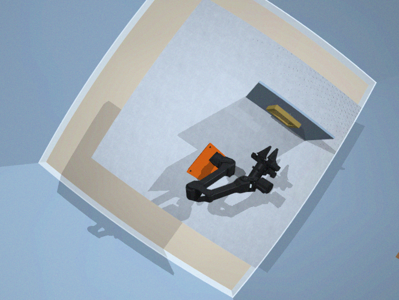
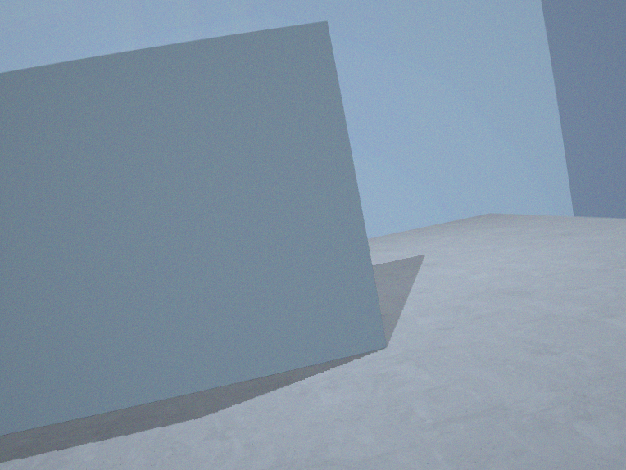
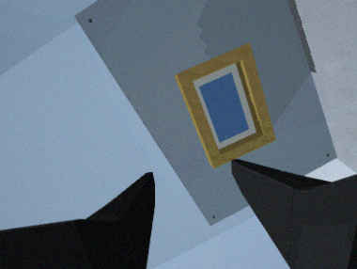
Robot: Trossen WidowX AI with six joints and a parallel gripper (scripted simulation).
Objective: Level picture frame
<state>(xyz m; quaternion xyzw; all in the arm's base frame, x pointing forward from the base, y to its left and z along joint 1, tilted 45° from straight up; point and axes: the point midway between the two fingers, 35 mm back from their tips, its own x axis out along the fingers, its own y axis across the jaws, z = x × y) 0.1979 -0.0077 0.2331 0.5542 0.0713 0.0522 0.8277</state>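
My gripper tip is 19 cm short of the picture frame, 6 cm to the right of it and 9 cm above it. From my gripper tip the other things lie so: grey wall panel (20 cm ahead, 5 cm to the left, 10 cm below).
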